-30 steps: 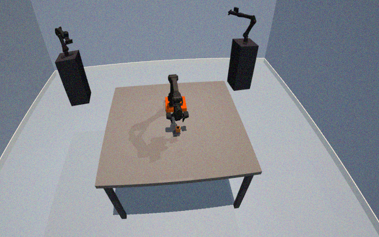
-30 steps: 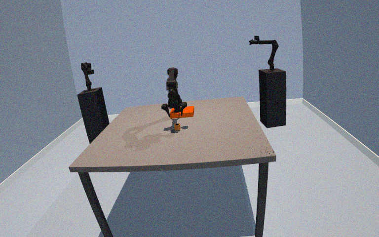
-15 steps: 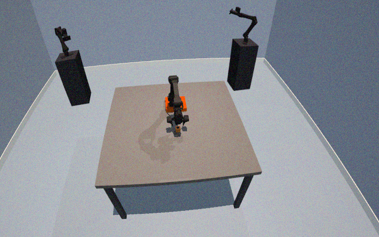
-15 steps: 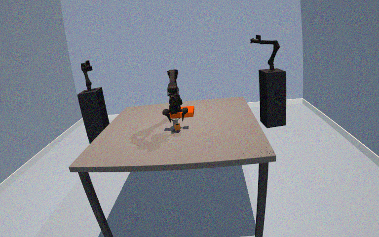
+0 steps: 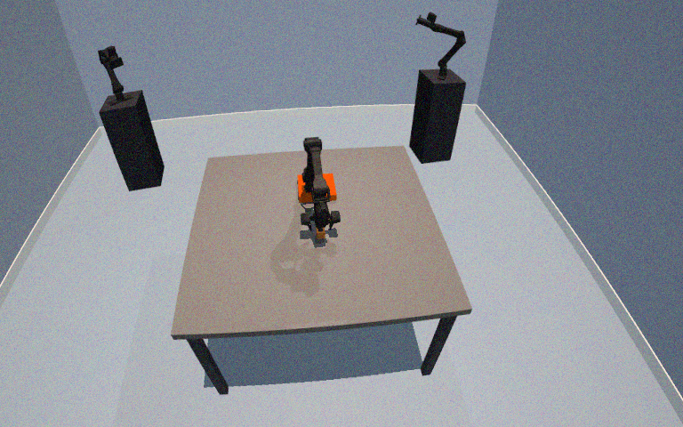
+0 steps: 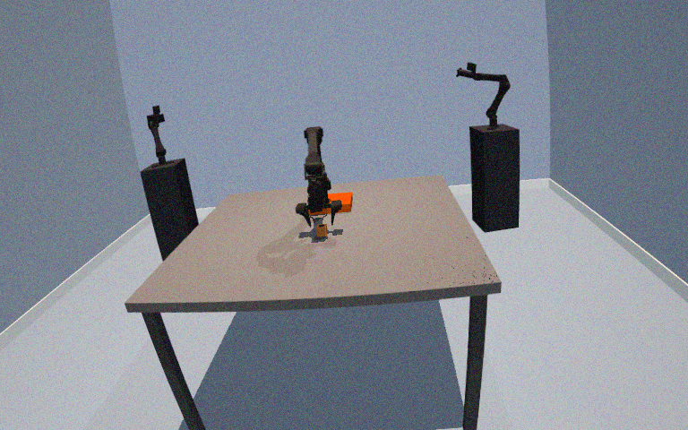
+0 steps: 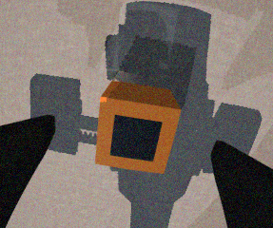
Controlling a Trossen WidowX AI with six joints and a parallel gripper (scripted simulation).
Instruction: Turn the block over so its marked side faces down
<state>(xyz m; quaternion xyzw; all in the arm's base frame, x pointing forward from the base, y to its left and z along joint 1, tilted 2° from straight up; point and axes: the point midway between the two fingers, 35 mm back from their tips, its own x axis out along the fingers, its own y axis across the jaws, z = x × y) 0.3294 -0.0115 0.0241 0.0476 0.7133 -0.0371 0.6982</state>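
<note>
Right now the small orange block is 1 cm below my gripper tip.
</note>
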